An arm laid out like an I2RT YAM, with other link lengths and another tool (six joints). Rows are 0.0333 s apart.
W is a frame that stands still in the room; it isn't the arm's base.
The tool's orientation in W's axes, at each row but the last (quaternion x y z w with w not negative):
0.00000 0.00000 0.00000 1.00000
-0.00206 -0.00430 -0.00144 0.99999
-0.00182 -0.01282 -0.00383 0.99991
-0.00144 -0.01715 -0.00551 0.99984
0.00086 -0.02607 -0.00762 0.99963
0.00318 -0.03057 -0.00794 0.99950
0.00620 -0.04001 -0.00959 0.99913
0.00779 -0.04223 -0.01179 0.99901
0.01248 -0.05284 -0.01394 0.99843
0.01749 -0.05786 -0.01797 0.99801
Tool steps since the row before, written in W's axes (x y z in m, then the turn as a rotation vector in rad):
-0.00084 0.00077 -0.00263 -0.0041 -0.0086 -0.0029
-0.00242 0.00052 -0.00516 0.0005 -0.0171 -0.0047
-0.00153 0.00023 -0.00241 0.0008 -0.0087 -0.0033
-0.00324 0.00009 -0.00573 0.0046 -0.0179 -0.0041
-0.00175 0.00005 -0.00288 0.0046 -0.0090 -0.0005
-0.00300 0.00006 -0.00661 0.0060 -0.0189 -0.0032
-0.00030 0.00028 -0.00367 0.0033 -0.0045 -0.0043
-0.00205 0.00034 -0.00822 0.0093 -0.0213 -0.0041
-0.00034 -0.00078 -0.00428 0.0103 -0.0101 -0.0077
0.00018 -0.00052 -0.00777 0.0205 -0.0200 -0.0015
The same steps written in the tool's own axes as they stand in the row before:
-0.00084 0.00077 -0.00263 -0.0041 -0.0086 -0.0029
-0.00247 0.00053 -0.00514 0.0005 -0.0171 -0.0048
-0.00159 0.00023 -0.00237 0.0008 -0.0087 -0.0034
-0.00344 0.00007 -0.00562 0.0047 -0.0178 -0.0043
-0.00190 0.00002 -0.00278 0.0047 -0.0089 -0.0007
-0.00340 -0.00003 -0.00641 0.0061 -0.0188 -0.0034
-0.00060 0.00023 -0.00364 0.0030 -0.0045 -0.0045
-0.00274 0.00016 -0.00802 0.0094 -0.0211 -0.0046
-0.00077 -0.00090 -0.00420 0.0097 -0.0100 -0.0085
-0.00069 -0.00080 -0.00772 0.0209 -0.0193 -0.0032

